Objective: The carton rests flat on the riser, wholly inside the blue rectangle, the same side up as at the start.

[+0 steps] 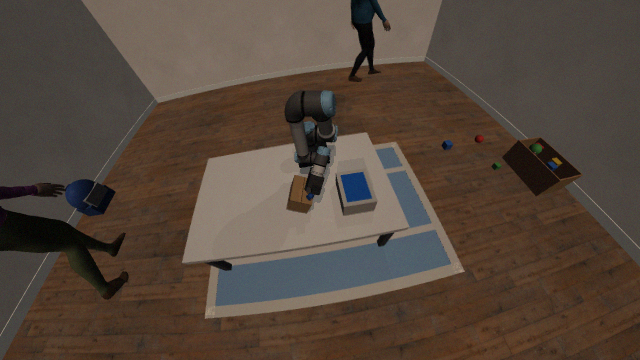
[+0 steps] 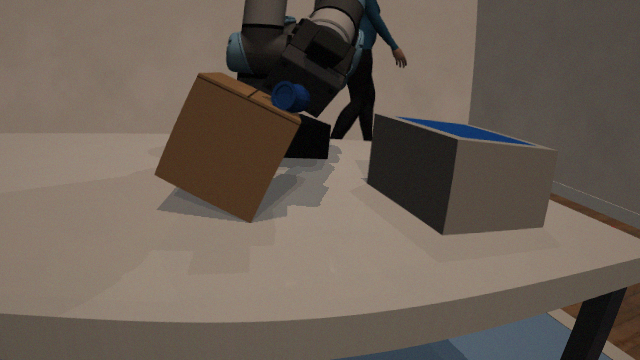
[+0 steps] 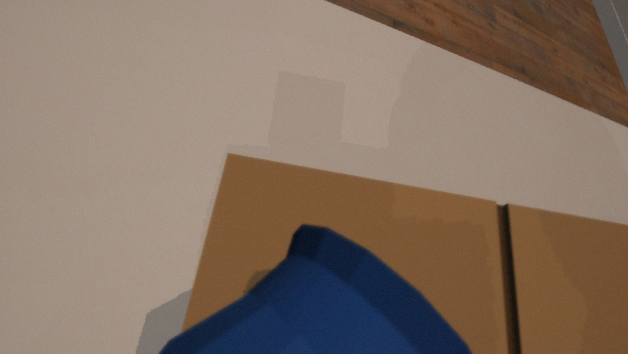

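Pixels of known places: hand at its tool point: (image 1: 309,199) (image 2: 287,112) (image 3: 283,300); arm's base at its link origin: (image 1: 309,150).
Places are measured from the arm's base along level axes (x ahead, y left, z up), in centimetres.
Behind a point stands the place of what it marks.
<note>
The brown carton (image 1: 298,199) {x 46.3, y -10.6, z 7.8 cm} (image 2: 227,150) {x 47.8, y -11.2, z 1.0 cm} (image 3: 350,200) {x 48.3, y -5.9, z 5.8 cm} is over the table left of the riser. It is tilted, its lower right edge down at the table and its left side raised. My suction cup (image 1: 310,196) (image 2: 286,96) (image 3: 320,300), blue, is at the carton's top face near its right edge. The suction gripper is open; part of the cup's rim shows and it is not flat on the face. Whether it still touches is hard to tell. The grey riser (image 1: 358,207) {x 54.0, y 23.3, z 1.0 cm} (image 2: 500,187) {x 54.0, y 22.9, z -1.0 cm} stands to the right, with the blue rectangle (image 1: 356,187) {x 42.5, y 24.7, z 4.8 cm} (image 2: 465,129) {x 40.5, y 25.5, z 4.8 cm} on top.
The white table (image 1: 240,200) {x 31.0, y -53.7, z -7.2 cm} (image 2: 150,290) {x 64.9, y -19.2, z -7.2 cm} (image 3: 125,75) {x 58.1, y -0.9, z -7.2 cm} bears the arm's base behind the carton. One person (image 1: 364,35) stands beyond the table and another (image 1: 40,235) is at the left. An open box (image 1: 529,167) with toys is on the floor at the right.
</note>
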